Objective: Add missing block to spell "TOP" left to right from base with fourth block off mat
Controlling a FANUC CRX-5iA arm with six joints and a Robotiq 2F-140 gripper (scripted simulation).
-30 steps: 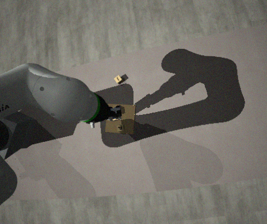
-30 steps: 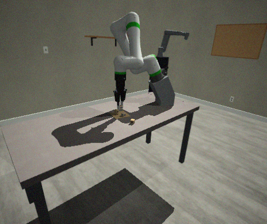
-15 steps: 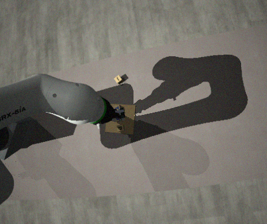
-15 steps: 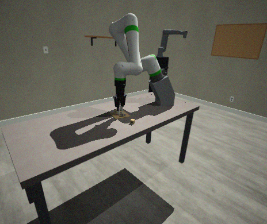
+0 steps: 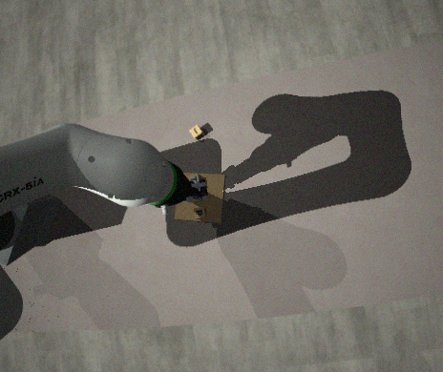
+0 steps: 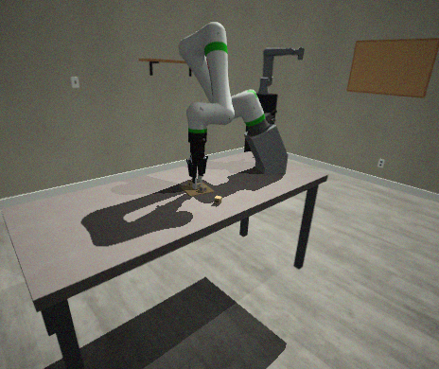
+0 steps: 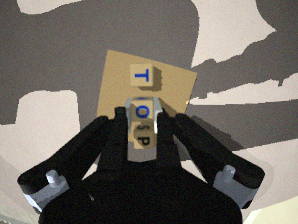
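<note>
Right now the O block is 2 cm below my hand. Round my hand: P block (1 cm ahead, 5 cm to the right, 2 cm below); mat (4 cm below).
</note>
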